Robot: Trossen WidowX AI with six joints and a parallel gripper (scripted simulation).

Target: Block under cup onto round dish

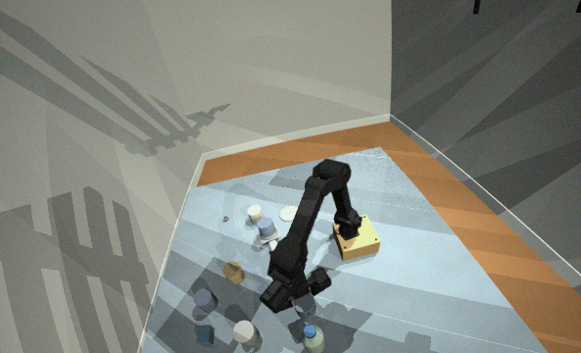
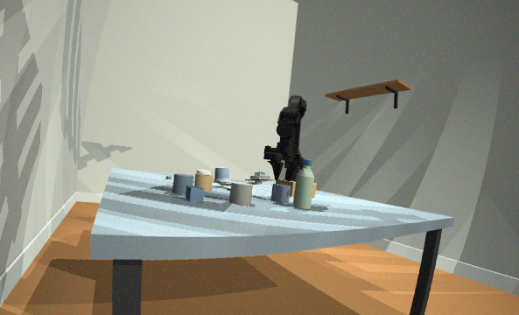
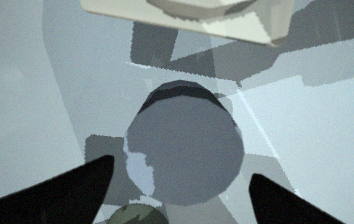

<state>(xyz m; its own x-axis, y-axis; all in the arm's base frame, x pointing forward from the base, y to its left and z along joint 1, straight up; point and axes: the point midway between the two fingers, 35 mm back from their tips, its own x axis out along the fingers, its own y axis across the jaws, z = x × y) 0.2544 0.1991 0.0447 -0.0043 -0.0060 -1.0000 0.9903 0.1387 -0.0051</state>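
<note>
Now: gripper tip 110 mm to the left of the green block, 20 mm short of it and 10 mm below it. Also, from my gripper tip: grey cylinder: 220 mm ahead, 40 mm below, 20 mm to the left; balance beam: 230 mm to the right, 40 mm below, 40 mm ahead; bottle: 120 mm to the left, 30 mm above, 10 mm ahead.
</note>
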